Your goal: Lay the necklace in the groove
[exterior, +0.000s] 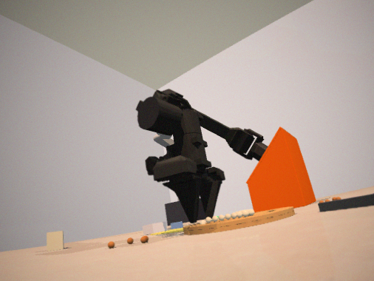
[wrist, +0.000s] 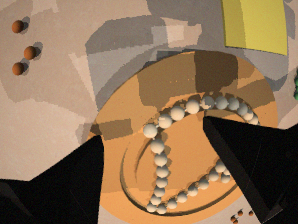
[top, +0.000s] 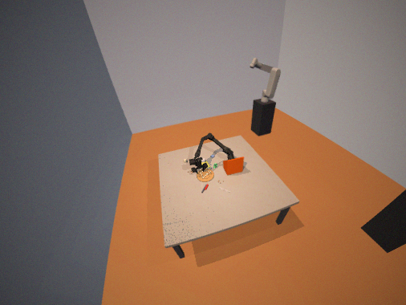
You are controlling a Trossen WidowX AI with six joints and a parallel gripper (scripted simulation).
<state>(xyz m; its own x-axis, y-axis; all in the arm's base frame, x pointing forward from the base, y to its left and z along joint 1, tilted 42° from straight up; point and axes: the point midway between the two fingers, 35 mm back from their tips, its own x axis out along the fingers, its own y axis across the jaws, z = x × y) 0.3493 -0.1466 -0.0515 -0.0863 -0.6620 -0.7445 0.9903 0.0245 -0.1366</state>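
Right now my gripper tip is 40 mm past the round wooden bead board, 50 mm to the right of it and 10 mm above it. Round my gripper tip: tan cube 120 mm ahead, 280 mm to the right; yellow flat piece 100 mm behind, 120 mm to the right, 20 mm below; red-handled tool 10 mm ahead, 230 mm to the left, 10 mm below.
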